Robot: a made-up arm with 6 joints.
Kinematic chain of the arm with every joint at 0, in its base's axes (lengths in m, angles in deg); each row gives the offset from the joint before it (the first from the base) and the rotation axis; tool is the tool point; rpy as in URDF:
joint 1: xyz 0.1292 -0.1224 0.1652 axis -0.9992 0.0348 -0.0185
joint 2: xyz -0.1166 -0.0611 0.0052 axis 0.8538 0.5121 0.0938
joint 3: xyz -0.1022 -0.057 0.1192 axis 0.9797 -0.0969 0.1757
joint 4: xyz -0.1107 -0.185 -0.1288 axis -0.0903 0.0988 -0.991
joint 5: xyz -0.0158 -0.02 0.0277 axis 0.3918 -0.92 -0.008
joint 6: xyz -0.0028 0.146 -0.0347 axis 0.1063 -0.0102 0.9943
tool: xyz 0.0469 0.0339 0.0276 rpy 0 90 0
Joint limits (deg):
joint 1: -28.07..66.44
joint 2: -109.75..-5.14
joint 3: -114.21..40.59
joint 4: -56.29..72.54
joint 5: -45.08..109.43
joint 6: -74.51..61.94
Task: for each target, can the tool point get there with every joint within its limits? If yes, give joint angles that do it. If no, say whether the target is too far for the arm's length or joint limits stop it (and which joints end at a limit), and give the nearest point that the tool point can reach.
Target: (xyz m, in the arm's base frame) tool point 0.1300 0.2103 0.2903
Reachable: no: joint limits stop it (at a limit: joint 1, joint 2, joint 3, joint 4) | nearest point -0.0699 0.1051 0.3681 | short by 0.239 m
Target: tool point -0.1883 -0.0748 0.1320
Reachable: yes | joints -0.31 -97.33 -85.53 59.71 81.10 6.10
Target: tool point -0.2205 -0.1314 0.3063
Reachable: yes | joints 28.24 -78.75 -11.04 59.70 58.44 -58.16
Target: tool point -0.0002 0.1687 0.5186
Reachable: no: joint limits stop it (at a limit: joint 1, joint 2, joint 4) | nearest point -0.0875 0.1121 0.4636 | short by 0.118 m
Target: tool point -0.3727 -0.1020 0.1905
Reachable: yes | joints 6.61 -41.16 -88.09 -28.20 74.85 46.86
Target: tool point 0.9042 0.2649 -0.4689
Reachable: no: too far | nearest point -0.0143 -0.1915 0.0123 | short by 1.133 m
